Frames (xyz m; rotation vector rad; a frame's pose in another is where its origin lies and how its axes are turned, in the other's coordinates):
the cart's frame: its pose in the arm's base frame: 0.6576 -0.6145 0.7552 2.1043 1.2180 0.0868
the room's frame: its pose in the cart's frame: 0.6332 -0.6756 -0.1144 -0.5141 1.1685 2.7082
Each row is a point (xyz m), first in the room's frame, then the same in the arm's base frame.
Working: the room's frame: its pose in the arm's base frame: 0.4677 0.1584 0.2683 -1.2526 1.7309 -2.1691

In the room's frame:
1: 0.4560 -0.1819 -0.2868
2: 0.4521 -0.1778 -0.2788
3: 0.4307 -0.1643 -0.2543
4: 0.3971 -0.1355 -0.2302
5: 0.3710 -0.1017 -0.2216
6: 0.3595 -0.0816 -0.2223
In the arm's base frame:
1: 0.0567 0.1983 0.6592
2: 0.0628 0.1928 0.6538
3: 0.0872 0.1807 0.6314
4: 0.1132 0.1701 0.5896
5: 0.1224 0.1656 0.5473
6: 0.1216 0.1652 0.5241

